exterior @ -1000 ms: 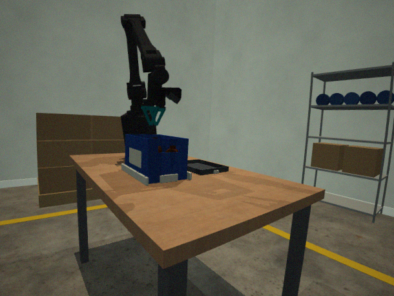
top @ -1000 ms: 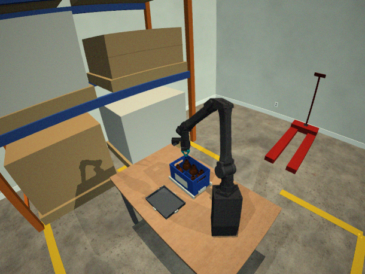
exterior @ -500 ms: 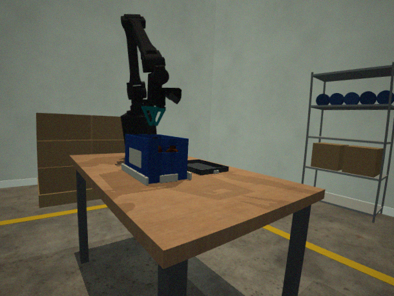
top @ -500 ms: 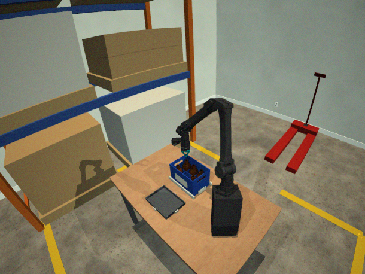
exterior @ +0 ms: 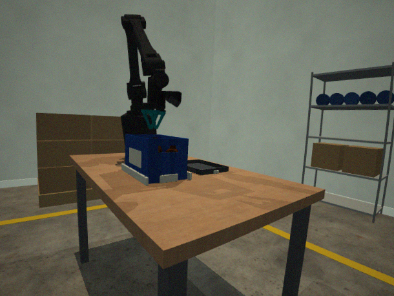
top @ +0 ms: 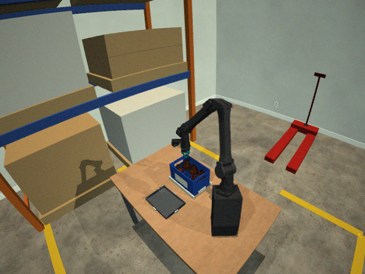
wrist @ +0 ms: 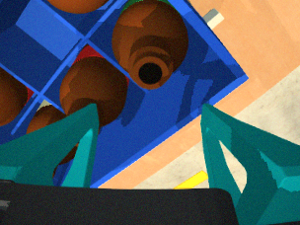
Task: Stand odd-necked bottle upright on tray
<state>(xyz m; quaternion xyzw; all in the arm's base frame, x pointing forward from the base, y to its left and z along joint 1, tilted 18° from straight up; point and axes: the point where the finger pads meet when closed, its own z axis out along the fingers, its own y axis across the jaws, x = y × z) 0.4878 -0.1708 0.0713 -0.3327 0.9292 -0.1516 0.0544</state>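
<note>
Now: hand 13 cm above the bottle, 9 cm to the right of it and 1 cm short of it. Round my hand: crate 14 cm below, 8 cm behind, 6 cm to the left; dark tray 34 cm to the left, 21 cm below, 7 cm behind.
</note>
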